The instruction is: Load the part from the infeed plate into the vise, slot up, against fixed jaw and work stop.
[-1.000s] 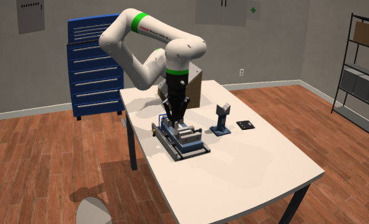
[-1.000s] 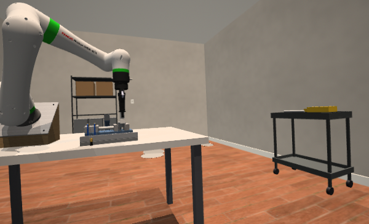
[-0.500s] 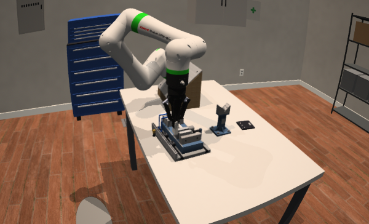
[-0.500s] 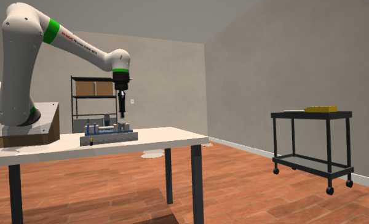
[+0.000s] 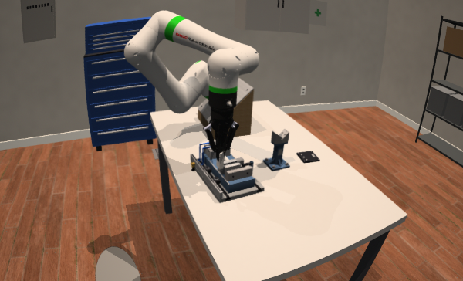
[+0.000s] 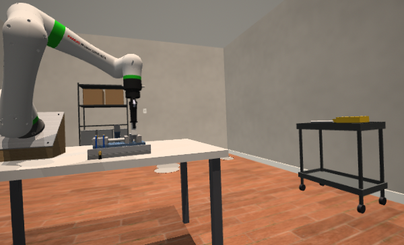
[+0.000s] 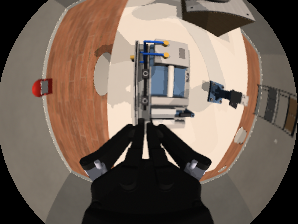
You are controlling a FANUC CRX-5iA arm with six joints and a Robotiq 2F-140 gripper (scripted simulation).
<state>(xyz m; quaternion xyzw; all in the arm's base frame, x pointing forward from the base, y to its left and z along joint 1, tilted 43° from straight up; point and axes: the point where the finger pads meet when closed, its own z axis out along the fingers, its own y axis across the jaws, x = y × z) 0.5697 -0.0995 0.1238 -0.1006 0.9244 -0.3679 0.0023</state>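
Now: the part 1 cm behind my hand, 4 cm to the left of it and 4 cm below it. Round my hand: dark infeed plate: 15 cm behind, 47 cm to the left, 13 cm below.
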